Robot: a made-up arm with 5 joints.
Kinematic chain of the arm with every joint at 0, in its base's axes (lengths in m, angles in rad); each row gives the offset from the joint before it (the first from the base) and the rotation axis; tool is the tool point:
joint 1: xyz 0 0 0.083 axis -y
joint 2: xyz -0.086 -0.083 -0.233 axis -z
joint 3: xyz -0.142 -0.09 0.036 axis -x
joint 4: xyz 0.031 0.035 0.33 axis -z
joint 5: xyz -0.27 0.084 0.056 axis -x
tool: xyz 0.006 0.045 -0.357
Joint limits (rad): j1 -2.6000..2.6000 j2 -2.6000..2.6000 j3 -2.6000..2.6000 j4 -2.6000..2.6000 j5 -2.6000..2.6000
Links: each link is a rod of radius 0.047 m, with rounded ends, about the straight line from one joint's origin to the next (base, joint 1, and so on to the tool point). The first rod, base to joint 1, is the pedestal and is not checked.
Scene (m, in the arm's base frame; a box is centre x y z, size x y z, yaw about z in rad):
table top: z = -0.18
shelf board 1: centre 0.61 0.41 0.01 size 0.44 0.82 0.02 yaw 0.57
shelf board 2: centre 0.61 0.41 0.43 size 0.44 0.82 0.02 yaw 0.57
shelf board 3: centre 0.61 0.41 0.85 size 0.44 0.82 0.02 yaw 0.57
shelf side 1: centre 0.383 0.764 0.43 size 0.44 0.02 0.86 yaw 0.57
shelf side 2: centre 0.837 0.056 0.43 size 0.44 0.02 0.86 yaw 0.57
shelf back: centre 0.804 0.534 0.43 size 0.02 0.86 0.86 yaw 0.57
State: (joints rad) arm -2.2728 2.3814 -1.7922 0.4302 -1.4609
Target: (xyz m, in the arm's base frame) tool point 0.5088 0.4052 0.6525
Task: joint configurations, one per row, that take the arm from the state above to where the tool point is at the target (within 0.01 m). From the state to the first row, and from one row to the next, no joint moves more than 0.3 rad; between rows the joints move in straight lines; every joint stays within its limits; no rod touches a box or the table.
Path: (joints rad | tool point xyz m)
1: -2.1520 2.3865 -1.8335 0.4458 -1.2199 | 0.3860 0.4106 0.2223
2: -2.0312 2.3915 -1.8747 0.4615 -0.9788 | 0.3268 0.3659 0.2292
3: -1.9105 2.3966 -1.9160 0.4771 -0.7378 | 0.2592 0.3292 0.2241
4: -1.7897 2.4017 -1.9573 0.4928 -0.4968 | 0.1866 0.3020 0.2058
5: -1.7578 2.2933 -1.9915 0.5771 -0.7131 | 0.2297 0.2976 0.3503
6: -1.7258 2.1849 -2.0257 0.6614 -0.9295 | 0.2377 0.2677 0.5038
7: -1.6939 2.0765 -2.0599 0.7457 -1.1459 | 0.2095 0.2134 0.6525
8: -1.9112 2.0580 -2.0806 0.6647 -1.3918 | 0.3168 0.2740 0.6741
9: -2.1285 2.0396 -2.1013 0.5837 -1.6376 | 0.4186 0.3401 0.6723
10: -2.3457 2.0211 -2.1220 0.5026 -1.8835 | 0.5088 0.4052 0.6525

